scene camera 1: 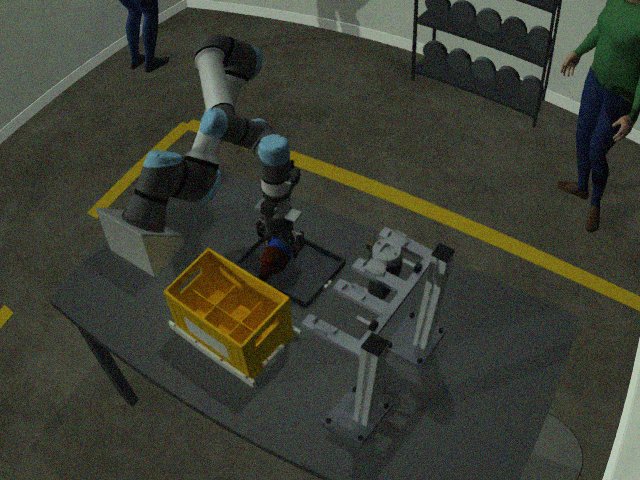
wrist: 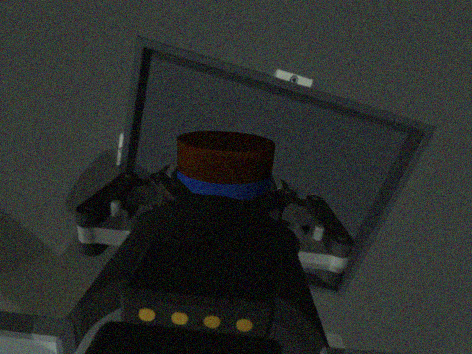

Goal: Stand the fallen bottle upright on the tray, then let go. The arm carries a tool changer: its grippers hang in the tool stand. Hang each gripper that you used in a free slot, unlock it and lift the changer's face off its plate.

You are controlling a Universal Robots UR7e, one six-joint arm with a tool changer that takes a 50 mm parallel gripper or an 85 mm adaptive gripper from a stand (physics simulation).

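Frame: origin at the arm's base, x ahead, y left, z up, level; centimetres.
Seen in the pictures: arm's base, origin of the base link: (scene camera 1: 142,224).
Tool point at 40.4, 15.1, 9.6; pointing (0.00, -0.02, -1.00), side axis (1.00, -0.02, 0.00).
Offsets run from my tool point to a thing's top centre, as dx, dy, dz. "spot": to the spot under its first point. Level surfaces: height alone.
A brown bottle @[+0.2, -4.4, -12.8] (scene camera 1: 272,259) (wrist: 225,162) with a blue band is held at the band, over the left part of the tray in the scene view. It looks tilted there; one end shows as a wide brown rim in the wrist view. My gripper (scene camera 1: 279,241) (wrist: 227,192) is shut on the bottle, one finger on each side. The dark, rimmed tray @[spot: +9.7, -1.0, -21.0] (scene camera 1: 311,271) (wrist: 320,135) lies flat on the table. Whether the bottle touches the tray is hidden. The tool stand (scene camera 1: 356,295) is right of the tray, with a white-topped tool @[+34.8, -14.4, +14.5] (scene camera 1: 386,252) in its far slot.
A yellow divided crate @[-0.2, -29.3, -4.0] (scene camera 1: 239,356) stands near the tray on the table @[dz -21.5] (scene camera 1: 289,413). The tool stand's two tall posts rise at the right. People stand beyond the table, one at the back left and one at the right near a dark shelf rack (scene camera 1: 414,41).
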